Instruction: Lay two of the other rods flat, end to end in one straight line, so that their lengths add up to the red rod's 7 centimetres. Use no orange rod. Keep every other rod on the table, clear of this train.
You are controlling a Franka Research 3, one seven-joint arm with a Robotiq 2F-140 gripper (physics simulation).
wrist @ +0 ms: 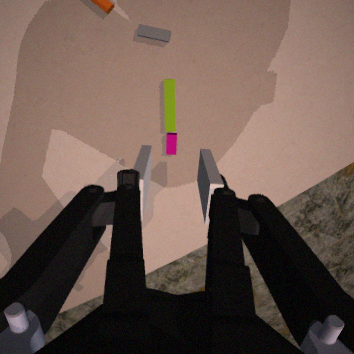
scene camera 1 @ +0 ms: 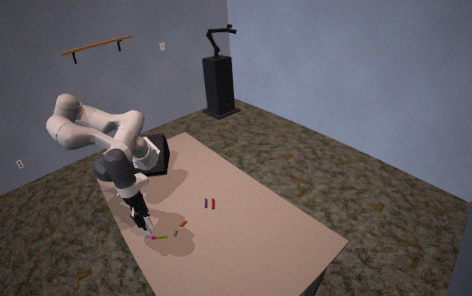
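Observation:
A lime green rod lies flat on the table. A short magenta rod lies flat at its near end in the wrist view, end to end and nearly in one line; they look as if they touch. My gripper is open and empty, its fingertips apart on either side of the magenta rod and a little above it. The red rod lies farther in on the table in the scene view, beside a purple rod.
A grey rod lies beyond the green rod's far end, apart from it. An orange rod lies past the grey one. The table has its edge near the gripper, at the lower right of the wrist view.

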